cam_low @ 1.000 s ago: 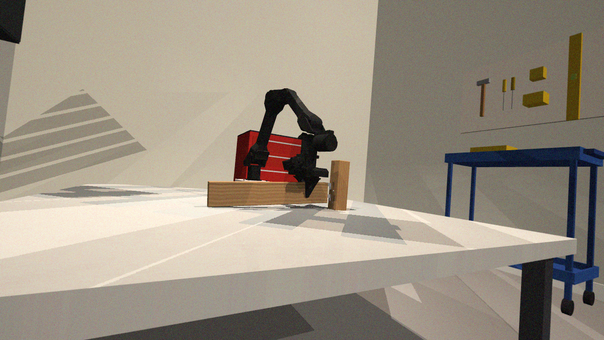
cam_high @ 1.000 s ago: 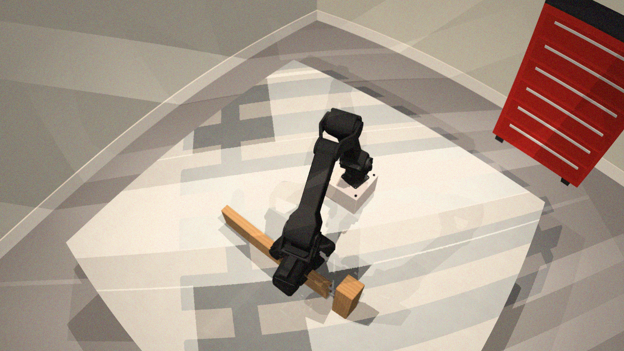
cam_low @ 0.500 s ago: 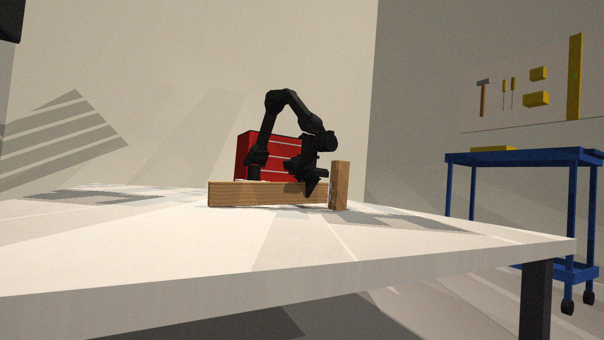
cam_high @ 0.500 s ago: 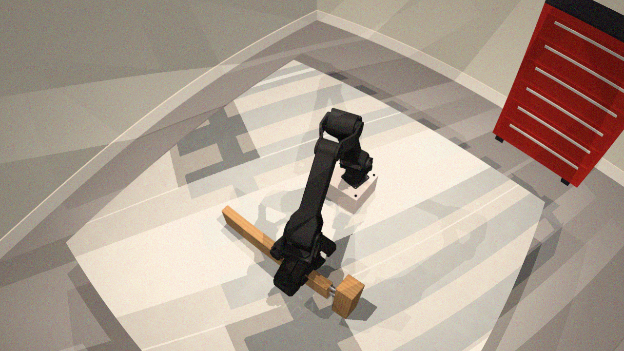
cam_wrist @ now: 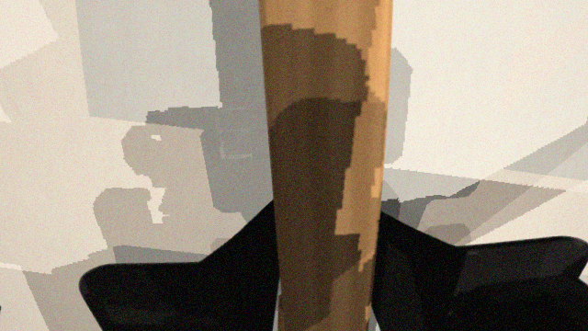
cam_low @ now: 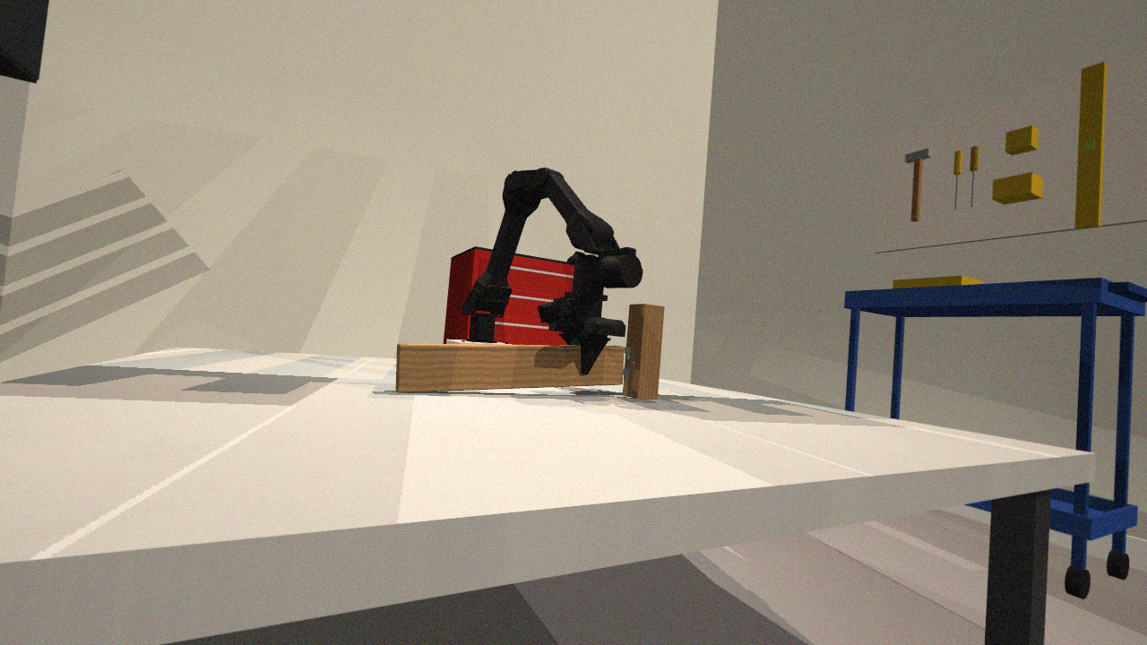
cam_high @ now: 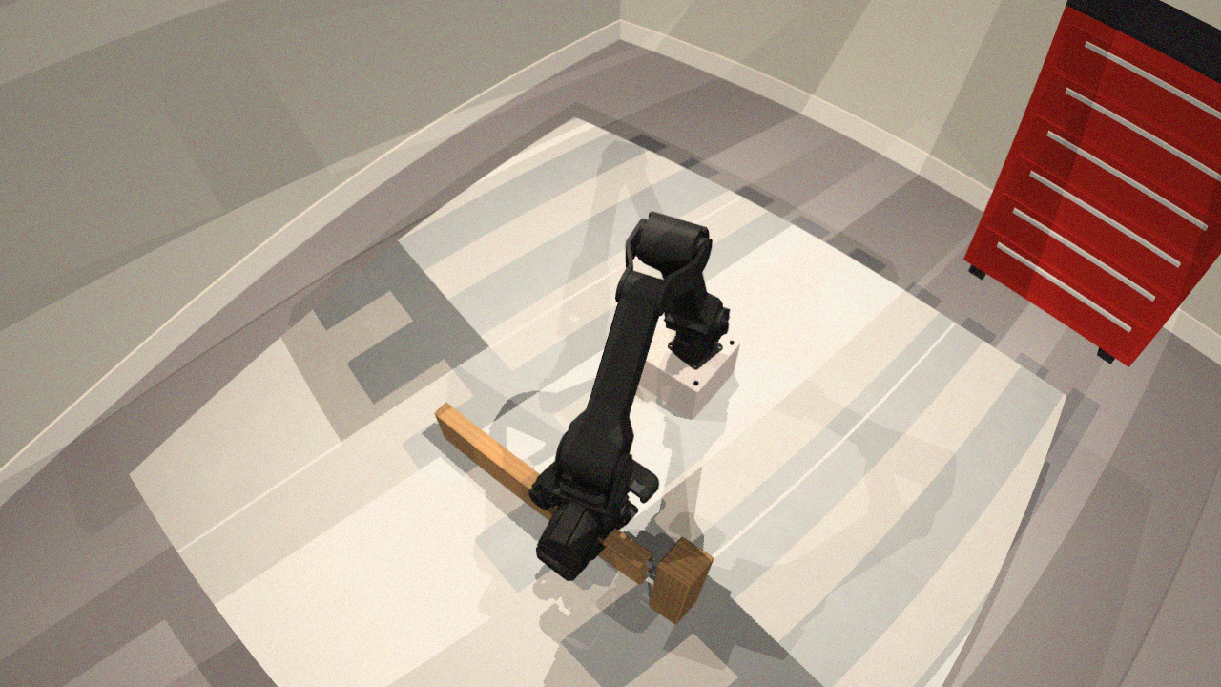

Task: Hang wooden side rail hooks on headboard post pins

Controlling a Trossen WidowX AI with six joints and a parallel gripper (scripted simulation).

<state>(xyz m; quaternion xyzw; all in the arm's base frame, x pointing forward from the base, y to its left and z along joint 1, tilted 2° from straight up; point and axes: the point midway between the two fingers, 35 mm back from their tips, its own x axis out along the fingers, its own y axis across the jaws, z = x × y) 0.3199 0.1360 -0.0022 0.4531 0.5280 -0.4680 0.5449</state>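
The headboard post is 20 mm behind my gripper tip, 130 mm to the left of it and 40 mm above it.
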